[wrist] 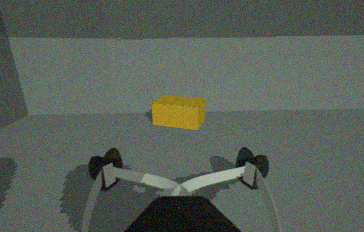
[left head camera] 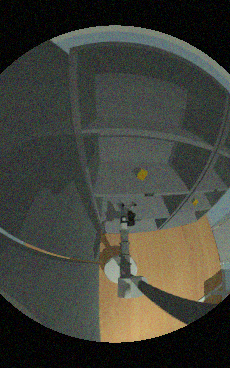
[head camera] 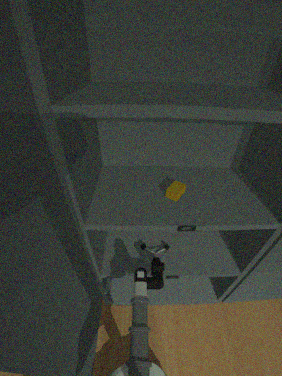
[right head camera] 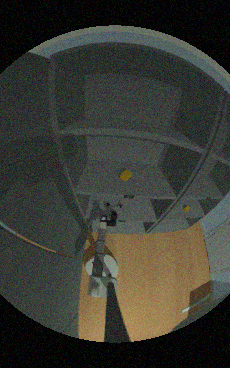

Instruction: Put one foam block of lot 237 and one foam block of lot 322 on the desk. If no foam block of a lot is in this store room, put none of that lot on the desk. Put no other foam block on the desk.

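Frame: origin at the robot's base, x right, y ahead, z up, level; millimetres.
Where they show: gripper, between the fingertips: [wrist: 179, 161] [left head camera: 128, 203] [head camera: 154, 244] [right head camera: 114, 203]; robot's base, origin of its link: [left head camera: 119, 268].
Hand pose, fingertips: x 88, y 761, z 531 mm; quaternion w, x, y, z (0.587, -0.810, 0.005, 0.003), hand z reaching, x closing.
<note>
Things, the pixels of their top centre, and the offset from my fingertips. "spot": a spot on its surface instead. Level surfaces: height alone.
- yellow foam block, centre of its top: [head camera: 176, 187] [right head camera: 125, 172] [left head camera: 142, 172] dx +74, dy +0, dz +477 mm
- grey rack, a spot on its surface: [head camera: 165, 114] [left head camera: 142, 133] spot: dx -33, dy -200, dz +866 mm
- dark label, a spot on its surface: [head camera: 186, 228] [right head camera: 128, 196] [left head camera: 148, 194] spot: dx +97, dy -199, dz +418 mm
- lower label, a spot on its surface: [head camera: 172, 276] spot: dx +99, dy -197, dz -34 mm
- Wooden floor, height of its surface: dz -558 mm
A yellow foam block [head camera: 176, 191] [left head camera: 142, 174] [right head camera: 126, 175] [wrist: 178, 114] lies on a shelf board of the grey rack [head camera: 165, 114] [left head camera: 145, 134], near the back panel in the wrist view. No lot number is readable on it. My gripper [head camera: 155, 247] [left head camera: 128, 204] [right head camera: 113, 205] [wrist: 179, 161] is open and empty, its fingers spread wide. It is short of the block and apart from it; the block appears beyond the fingertips, between them in the wrist view. A second, small yellow block [left head camera: 195, 202] [right head camera: 187, 209] shows in a bay to the right. I cannot make out the desk.
A dark label [head camera: 186, 228] [left head camera: 149, 194] [right head camera: 128, 196] is on the shelf board's front edge, its text unreadable. A lower label [head camera: 172, 276] sits below it. A tall grey panel [head camera: 30, 260] stands close on the left. Wooden floor [head camera: 225, 340] lies before the rack. A brown object [left head camera: 213, 284] stands at lower right.
</note>
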